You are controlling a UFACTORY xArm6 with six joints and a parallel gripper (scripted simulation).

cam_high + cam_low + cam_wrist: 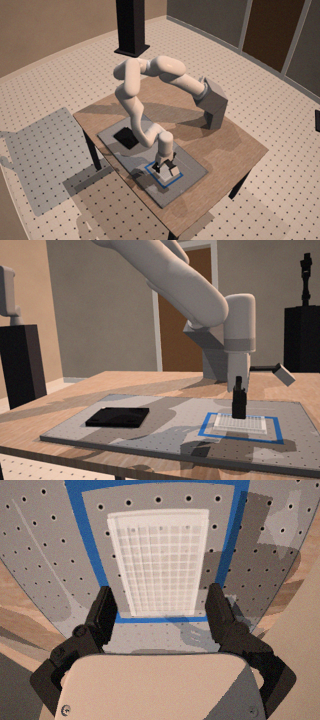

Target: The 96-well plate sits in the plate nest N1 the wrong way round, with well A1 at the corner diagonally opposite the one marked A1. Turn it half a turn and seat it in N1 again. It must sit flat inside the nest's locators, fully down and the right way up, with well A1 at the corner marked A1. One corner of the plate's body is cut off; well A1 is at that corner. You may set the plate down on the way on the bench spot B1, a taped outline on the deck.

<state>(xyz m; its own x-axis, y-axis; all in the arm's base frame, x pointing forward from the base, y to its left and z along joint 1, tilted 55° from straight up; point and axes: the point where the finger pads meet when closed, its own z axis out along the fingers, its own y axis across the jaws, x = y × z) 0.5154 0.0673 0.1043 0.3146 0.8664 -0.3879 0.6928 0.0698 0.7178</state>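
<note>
My hand is 50 mm above the 96-well plate. From my hand the other things lie so: black plate nest N1: 120 mm behind, 330 mm to the right, 40 mm below.
</note>
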